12 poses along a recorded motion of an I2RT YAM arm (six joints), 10 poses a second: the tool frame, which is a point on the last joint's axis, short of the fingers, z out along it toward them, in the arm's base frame.
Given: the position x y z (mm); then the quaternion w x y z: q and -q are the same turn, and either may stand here.
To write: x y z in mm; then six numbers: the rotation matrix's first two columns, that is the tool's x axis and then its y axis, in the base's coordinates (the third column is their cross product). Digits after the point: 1 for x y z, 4 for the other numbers.
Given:
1: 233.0 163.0 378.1 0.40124 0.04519 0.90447 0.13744
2: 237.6 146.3 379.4 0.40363 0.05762 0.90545 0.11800
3: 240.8 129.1 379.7 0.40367 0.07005 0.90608 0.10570
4: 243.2 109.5 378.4 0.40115 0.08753 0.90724 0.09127
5: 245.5 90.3 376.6 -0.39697 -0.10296 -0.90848 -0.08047
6: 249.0 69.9 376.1 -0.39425 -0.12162 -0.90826 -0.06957
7: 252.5 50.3 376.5 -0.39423 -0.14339 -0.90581 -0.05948
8: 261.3 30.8 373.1 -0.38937 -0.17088 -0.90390 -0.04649
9: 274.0 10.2 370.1 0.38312 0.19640 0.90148 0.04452
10: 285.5 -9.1 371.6 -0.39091 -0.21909 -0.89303 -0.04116
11: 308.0 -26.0 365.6 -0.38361 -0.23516 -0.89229 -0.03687
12: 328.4 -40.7 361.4 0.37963 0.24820 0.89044 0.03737
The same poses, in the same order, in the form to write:
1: 233.0 163.0 378.1 -0.6739 0.1920 -0.7134 -0.0285 0.9581 0.2849
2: 237.6 146.3 379.4 -0.6675 0.1996 -0.7173 0.0091 0.9655 0.2602
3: 240.8 129.1 379.7 -0.6643 0.2123 -0.7167 0.0416 0.9678 0.2481
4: 243.2 109.5 378.4 -0.6628 0.2320 -0.7119 0.0856 0.9680 0.2358
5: 245.5 90.3 376.6 -0.6636 0.2510 -0.7047 0.1232 0.9658 0.2280
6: 249.0 69.9 376.1 -0.6596 0.2758 -0.6992 0.1661 0.9607 0.2223
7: 252.5 50.3 376.5 -0.6480 0.3067 -0.6971 0.2129 0.9518 0.2208
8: 261.3 30.8 373.1 -0.6384 0.3451 -0.6880 0.2727 0.9373 0.2171
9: 274.0 10.2 370.1 -0.6293 0.3882 -0.6733 0.3200 0.9189 0.2308
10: 285.5 -9.1 371.6 -0.5984 0.4235 -0.6801 0.3591 0.9006 0.2448
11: 308.0 -26.0 365.6 -0.5951 0.4480 -0.6672 0.3914 0.8867 0.2462
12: 328.4 -40.7 361.4 -0.5886 0.4704 -0.6575 0.4136 0.8740 0.2550
